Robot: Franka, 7 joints.
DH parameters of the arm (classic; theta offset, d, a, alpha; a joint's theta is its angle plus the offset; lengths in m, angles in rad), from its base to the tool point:
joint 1: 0 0.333 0 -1.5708
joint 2: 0 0 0 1.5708
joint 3: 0 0.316 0.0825 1.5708
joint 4: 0 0 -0.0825 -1.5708
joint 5: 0 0.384 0 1.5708
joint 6: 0 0 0.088 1.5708
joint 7: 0 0.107 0 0
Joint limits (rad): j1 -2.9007..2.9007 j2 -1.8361..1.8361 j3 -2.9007..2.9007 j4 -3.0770..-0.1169 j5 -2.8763..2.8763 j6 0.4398..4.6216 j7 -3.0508..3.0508
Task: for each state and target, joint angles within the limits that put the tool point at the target. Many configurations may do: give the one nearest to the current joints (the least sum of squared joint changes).
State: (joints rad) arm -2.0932 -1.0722 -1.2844 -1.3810 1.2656 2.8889 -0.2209
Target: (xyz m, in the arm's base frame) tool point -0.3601 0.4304 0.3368
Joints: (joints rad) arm -2.2408 -1.1136 -1.5247 -2.1852 1.4096 3.0084 -0.2209
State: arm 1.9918 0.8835 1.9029 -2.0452 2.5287 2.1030 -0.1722
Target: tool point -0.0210 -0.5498 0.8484
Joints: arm 2.4112 0.1104 2.2848 -1.5099 2.5560 2.0608 -0.1722
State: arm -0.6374 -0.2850 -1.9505 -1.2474 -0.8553 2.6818 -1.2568
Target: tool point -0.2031 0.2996 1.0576
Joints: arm -1.3173 0.2225 -2.9007 -1.0892 -0.8545 2.4578 -1.2568
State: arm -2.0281 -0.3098 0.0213 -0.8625 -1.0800 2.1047 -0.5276
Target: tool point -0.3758 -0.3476 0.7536
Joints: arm -2.1365 -0.1952 -0.1088 -1.6387 -0.9577 1.8029 -0.5276
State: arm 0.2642 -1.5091 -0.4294 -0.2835 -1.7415 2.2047 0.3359
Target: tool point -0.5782 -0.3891 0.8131
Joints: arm 0.3643 -1.2419 -0.4054 -0.5568 -1.6828 2.0653 0.3359
